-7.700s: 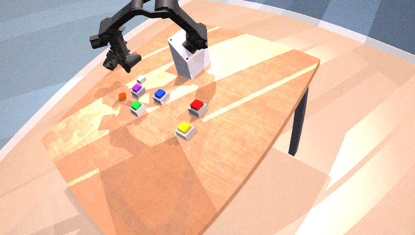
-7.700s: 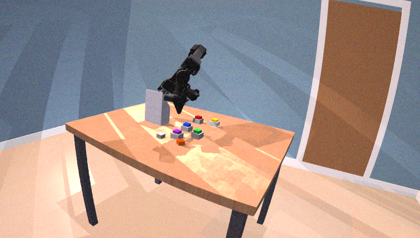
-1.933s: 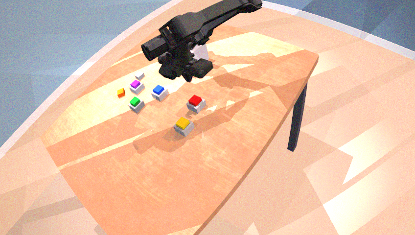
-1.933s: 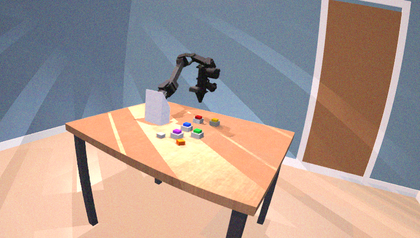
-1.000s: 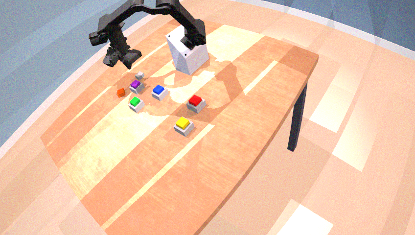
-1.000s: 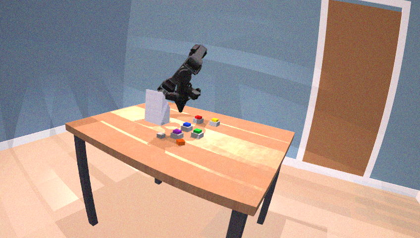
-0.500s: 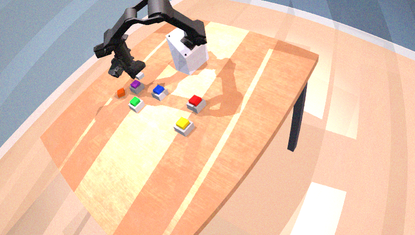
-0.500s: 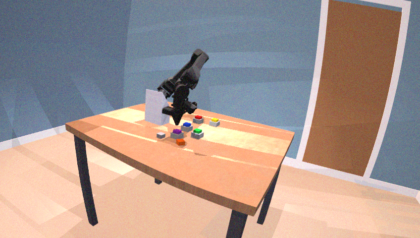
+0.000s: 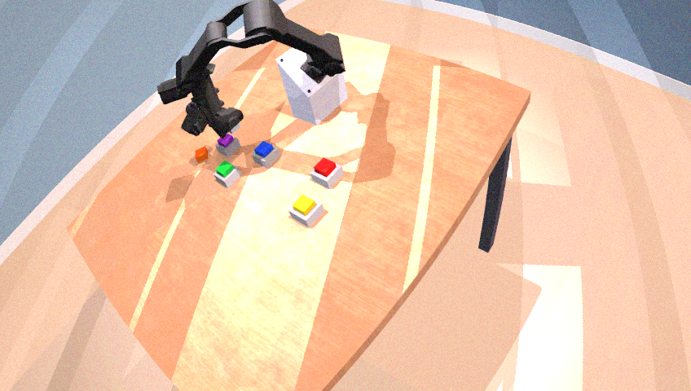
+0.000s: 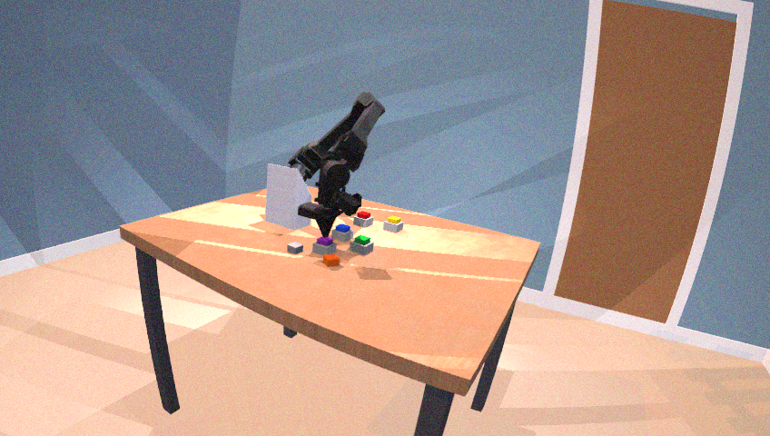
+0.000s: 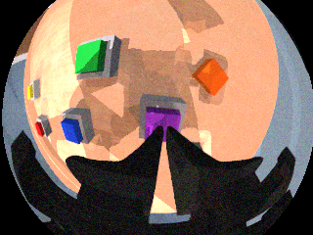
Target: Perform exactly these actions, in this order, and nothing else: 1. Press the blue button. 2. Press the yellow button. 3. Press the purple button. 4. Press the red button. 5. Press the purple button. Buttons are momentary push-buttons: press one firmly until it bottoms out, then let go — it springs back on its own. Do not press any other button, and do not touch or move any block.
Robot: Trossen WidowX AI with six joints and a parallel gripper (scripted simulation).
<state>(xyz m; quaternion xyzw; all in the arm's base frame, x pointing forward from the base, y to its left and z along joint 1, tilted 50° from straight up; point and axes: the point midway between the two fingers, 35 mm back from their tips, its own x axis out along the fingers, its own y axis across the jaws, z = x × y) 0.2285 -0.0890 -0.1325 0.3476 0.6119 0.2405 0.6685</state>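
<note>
Now: the purple button 10 mm below my gripper tip. The rest, counted from my gripper tip: orange block: 50 mm ahead, 60 mm to the right, 30 mm below; then blue button: 10 mm behind, 130 mm to the left, 10 mm below; then green button: 80 mm ahead, 70 mm to the left, 10 mm below.
</note>
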